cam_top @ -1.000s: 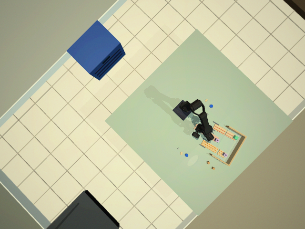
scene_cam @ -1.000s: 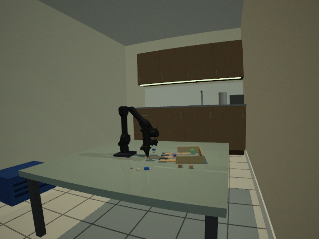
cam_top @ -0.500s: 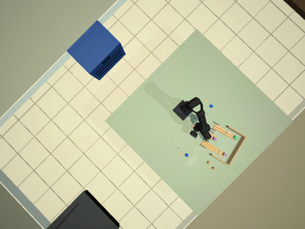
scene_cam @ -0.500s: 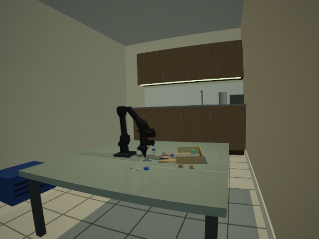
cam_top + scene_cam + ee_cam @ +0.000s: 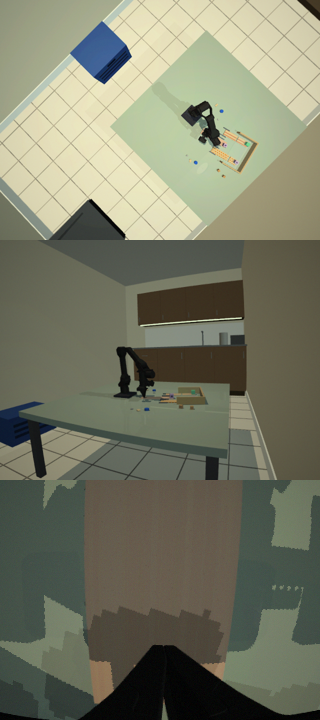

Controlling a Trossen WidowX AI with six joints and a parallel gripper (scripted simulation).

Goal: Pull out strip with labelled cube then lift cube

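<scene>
Right now the plain strip is 10 cm ahead of my gripper tip and 1 cm to the left of it.
</scene>
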